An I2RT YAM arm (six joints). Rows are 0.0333 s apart.
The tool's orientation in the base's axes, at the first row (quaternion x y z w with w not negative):
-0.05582, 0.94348, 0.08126, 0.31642
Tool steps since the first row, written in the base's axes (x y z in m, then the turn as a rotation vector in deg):
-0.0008, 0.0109, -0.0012, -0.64, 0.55, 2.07
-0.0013, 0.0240, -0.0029, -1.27, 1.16, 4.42
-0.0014, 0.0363, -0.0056, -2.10, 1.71, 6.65
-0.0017, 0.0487, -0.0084, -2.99, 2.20, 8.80
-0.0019, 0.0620, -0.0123, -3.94, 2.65, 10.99
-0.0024, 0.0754, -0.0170, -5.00, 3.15, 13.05
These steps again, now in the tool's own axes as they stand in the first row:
0.0008, 0.0107, 0.0025, -0.78, 0.88, -1.90
0.0015, 0.0234, 0.0060, -1.73, 1.86, -4.00
0.0025, 0.0352, 0.0104, -2.46, 2.79, -6.14
0.0038, 0.0470, 0.0148, -3.08, 3.66, -8.26
0.0056, 0.0596, 0.0203, -3.68, 4.51, -10.46
0.0081, 0.0723, 0.0262, -4.11, 5.41, -12.61

